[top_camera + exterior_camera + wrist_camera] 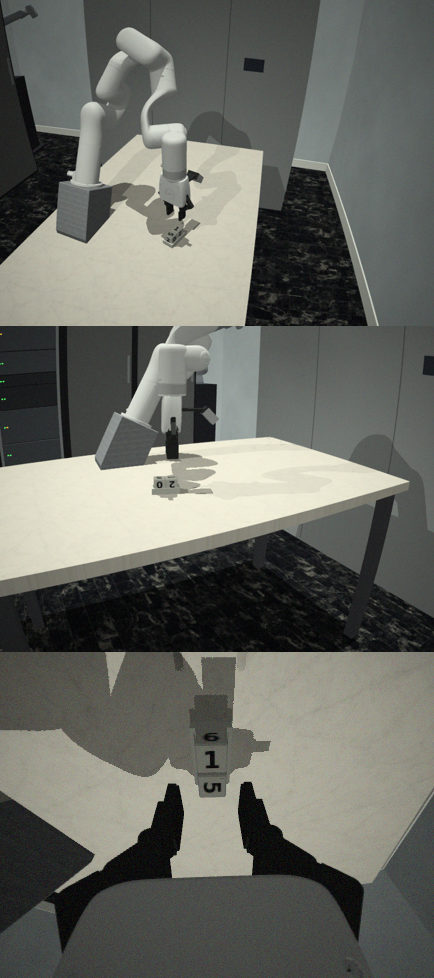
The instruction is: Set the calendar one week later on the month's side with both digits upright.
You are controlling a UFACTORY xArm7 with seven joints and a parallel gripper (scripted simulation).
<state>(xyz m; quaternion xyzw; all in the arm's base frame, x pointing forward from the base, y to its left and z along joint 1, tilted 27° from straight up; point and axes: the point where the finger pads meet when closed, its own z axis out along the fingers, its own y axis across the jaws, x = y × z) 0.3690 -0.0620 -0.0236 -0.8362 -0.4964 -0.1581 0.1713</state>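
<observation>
Right now the digit cube is 90 mm below my hand. Also, from my hand: tray (10 mm behind, 20 mm to the right, 110 mm below).
</observation>
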